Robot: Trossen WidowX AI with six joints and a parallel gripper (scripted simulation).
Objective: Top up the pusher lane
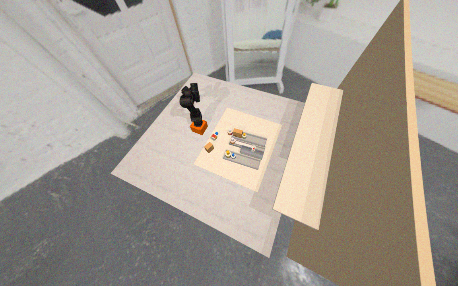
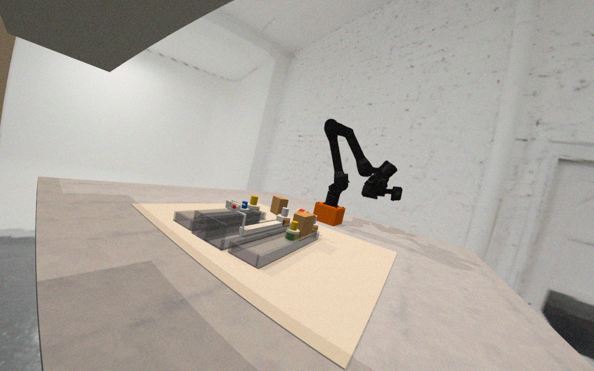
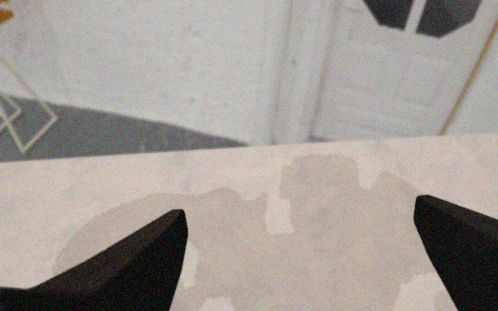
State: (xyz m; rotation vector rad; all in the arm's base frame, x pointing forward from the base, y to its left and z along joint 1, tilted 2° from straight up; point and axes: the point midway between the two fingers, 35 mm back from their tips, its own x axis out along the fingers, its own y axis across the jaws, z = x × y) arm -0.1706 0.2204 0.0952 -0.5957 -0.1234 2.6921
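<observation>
My gripper tip is 550 mm short of the brown box, 240 mm to the left of it and 110 mm above it. Also, from my gripper tip: sprung lane (670 mm ahead, 360 mm to the right, 130 mm below).
</observation>
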